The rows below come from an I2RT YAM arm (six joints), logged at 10 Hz.
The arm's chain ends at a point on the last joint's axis. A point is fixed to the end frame.
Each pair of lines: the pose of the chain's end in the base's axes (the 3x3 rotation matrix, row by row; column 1 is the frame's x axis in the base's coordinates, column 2 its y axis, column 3 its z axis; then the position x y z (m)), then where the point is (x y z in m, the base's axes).
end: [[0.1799 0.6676 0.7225], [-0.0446 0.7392 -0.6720], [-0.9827 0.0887 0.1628]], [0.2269 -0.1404 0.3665]
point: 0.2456 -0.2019 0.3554
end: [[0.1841 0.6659 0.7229], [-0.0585 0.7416 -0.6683], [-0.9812 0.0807 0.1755]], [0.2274 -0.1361 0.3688]
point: 0.2462 -0.1977 0.3587
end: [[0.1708 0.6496 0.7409], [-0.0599 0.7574 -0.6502], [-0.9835 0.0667 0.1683]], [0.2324 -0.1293 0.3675]
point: 0.2525 -0.1905 0.3574
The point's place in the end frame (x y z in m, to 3 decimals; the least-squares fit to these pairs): 0.017 -0.034 0.053
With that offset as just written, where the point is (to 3 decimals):
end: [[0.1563 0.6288 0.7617], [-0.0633 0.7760 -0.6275], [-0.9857 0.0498 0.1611]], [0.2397 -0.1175 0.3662]
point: 0.261 -0.178 0.356
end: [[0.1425 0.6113 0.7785], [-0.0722 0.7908 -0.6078], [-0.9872 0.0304 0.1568]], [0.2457 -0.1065 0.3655]
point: 0.269 -0.167 0.356
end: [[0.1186 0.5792 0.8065], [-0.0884 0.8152 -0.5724], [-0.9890 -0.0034 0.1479]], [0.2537 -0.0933 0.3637]
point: 0.279 -0.153 0.355
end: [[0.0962 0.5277 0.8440], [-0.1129 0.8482 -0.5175], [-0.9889 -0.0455 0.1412]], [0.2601 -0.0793 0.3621]
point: 0.289 -0.137 0.354
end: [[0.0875 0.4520 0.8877], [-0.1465 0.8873 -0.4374], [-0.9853 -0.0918 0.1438]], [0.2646 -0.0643 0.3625]
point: 0.298 -0.120 0.356
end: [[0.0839 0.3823 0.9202], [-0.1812 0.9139 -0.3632], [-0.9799 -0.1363 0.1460]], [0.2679 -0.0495 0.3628]
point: 0.305 -0.103 0.359
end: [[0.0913 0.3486 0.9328], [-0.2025 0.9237 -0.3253], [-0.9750 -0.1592 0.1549]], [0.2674 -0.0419 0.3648]
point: 0.307 -0.094 0.362
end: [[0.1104 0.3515 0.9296], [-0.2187 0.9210 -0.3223], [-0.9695 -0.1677 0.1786]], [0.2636 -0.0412 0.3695]
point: 0.303 -0.093 0.368
